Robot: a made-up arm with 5 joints. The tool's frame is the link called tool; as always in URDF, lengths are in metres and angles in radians. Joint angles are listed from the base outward. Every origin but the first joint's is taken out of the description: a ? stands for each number. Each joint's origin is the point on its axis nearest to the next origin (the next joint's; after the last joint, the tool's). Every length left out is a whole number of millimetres.
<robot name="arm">
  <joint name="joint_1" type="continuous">
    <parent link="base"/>
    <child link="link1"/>
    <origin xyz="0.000 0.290 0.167"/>
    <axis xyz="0 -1 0"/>
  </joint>
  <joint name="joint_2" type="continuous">
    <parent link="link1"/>
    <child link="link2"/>
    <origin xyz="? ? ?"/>
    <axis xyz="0 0 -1"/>
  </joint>
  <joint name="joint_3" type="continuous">
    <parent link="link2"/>
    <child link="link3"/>
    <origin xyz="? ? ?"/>
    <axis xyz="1 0 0"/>
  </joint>
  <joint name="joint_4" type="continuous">
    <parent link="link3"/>
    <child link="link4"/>
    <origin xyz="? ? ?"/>
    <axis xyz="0 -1 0"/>
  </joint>
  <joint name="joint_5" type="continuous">
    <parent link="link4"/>
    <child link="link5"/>
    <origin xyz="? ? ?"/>
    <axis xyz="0 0 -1"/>
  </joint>
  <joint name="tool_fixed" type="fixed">
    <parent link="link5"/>
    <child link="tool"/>
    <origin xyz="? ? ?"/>
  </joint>
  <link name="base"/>
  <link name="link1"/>
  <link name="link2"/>
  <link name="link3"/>
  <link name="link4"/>
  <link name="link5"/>
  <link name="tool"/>
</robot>
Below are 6 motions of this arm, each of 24 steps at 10 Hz.
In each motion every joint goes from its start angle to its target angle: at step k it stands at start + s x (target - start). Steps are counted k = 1, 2, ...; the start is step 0. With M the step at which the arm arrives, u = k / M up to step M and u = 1 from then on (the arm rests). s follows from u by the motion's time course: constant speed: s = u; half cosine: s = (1 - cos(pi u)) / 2; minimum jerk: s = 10 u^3 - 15 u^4 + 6 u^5.
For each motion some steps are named. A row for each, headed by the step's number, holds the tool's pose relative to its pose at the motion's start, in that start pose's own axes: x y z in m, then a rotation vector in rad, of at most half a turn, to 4 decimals.
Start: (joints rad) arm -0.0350 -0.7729 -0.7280 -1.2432 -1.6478
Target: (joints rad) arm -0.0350 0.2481 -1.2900 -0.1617 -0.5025
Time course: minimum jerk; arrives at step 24
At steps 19, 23, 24:
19: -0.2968 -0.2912 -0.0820 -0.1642 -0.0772 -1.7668
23: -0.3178 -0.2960 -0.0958 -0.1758 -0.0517 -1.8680
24: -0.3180 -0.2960 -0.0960 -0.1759 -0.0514 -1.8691

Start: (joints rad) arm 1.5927 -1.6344 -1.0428 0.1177 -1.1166
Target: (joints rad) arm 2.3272 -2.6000 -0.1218 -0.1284 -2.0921
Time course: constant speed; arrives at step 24
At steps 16, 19, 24:
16: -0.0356 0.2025 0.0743 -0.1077 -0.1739 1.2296
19: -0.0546 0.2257 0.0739 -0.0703 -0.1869 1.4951
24: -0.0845 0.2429 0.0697 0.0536 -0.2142 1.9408

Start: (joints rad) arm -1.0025 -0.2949 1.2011 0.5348 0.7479
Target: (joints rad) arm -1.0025 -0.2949 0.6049 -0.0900 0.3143
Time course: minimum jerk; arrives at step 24
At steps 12, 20, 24:
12: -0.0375 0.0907 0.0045 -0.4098 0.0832 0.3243
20: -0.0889 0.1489 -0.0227 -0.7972 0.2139 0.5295
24: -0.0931 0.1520 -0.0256 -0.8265 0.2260 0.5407

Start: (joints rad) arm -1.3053 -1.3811 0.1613 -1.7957 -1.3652
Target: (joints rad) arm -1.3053 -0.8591 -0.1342 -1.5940 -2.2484
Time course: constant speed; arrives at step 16
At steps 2, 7, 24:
2: -0.0097 0.0139 -0.0008 -0.0235 -0.0753 0.0879
7: -0.0384 0.0469 -0.0069 -0.1071 -0.2492 0.2983
24: -0.0974 0.0954 -0.0380 -0.3323 -0.5013 0.6350

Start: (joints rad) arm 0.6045 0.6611 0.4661 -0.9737 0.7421
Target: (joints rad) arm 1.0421 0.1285 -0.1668 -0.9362 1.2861
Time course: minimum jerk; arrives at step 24
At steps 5, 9, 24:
5: -0.0105 0.0100 0.0114 -0.0287 -0.0382 -0.0319
9: -0.0545 0.0412 0.0462 -0.1032 -0.1821 -0.1391
24: -0.2997 0.1097 0.0827 -0.0778 -0.8231 -0.5347

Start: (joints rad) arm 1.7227 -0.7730 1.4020 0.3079 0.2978
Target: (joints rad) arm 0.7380 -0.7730 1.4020 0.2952 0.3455
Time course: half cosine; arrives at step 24
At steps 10, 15, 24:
10: -0.0537 -0.1711 -0.0716 0.1433 0.0963 -0.3399
15: -0.1472 -0.2884 -0.1459 0.2674 0.1821 -0.6332
24: -0.2691 -0.3624 -0.2208 0.3874 0.2667 -0.9146

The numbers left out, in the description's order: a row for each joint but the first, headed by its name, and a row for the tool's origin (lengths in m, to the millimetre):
joint_2: -0.015 0.000 -0.114
joint_3: 0.297 -0.068 0.000
joint_4: 0.000 -0.061 0.197
joint_5: -0.035 0.000 -0.009
tool: 0.153 -0.018 0.000

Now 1 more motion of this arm.
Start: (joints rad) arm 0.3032 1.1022 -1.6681 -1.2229 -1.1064
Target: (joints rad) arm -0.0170 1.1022 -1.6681 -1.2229 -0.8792
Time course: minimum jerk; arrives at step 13
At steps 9, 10, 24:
9: 0.0472 -0.0372 -0.0365 -0.1122 0.1577 -0.3687
10: 0.0509 -0.0416 -0.0404 -0.1262 0.1736 -0.4083
24: 0.0542 -0.0458 -0.0440 -0.1398 0.1884 -0.4457

